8 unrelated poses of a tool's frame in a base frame.
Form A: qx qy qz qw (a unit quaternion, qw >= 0); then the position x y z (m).
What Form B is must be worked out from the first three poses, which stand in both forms.
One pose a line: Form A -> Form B
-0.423, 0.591, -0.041, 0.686, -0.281, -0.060, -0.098 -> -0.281, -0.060, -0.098, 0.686, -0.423, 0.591, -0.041
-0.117, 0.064, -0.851, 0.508, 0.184, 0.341, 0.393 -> 0.184, 0.341, 0.393, 0.508, -0.117, 0.064, -0.851
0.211, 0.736, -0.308, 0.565, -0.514, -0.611, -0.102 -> -0.514, -0.611, -0.102, 0.565, 0.211, 0.736, -0.308
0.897, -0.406, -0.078, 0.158, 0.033, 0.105, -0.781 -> 0.033, 0.105, -0.781, 0.158, 0.897, -0.406, -0.078
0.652, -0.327, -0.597, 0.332, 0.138, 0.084, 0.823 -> 0.138, 0.084, 0.823, 0.332, 0.652, -0.327, -0.597
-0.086, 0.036, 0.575, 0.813, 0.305, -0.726, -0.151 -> 0.305, -0.726, -0.151, 0.813, -0.086, 0.036, 0.575
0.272, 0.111, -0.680, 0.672, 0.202, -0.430, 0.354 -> 0.202, -0.430, 0.354, 0.672, 0.272, 0.111, -0.680
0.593, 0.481, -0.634, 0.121, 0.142, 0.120, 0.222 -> 0.142, 0.120, 0.222, 0.121, 0.593, 0.481, -0.634
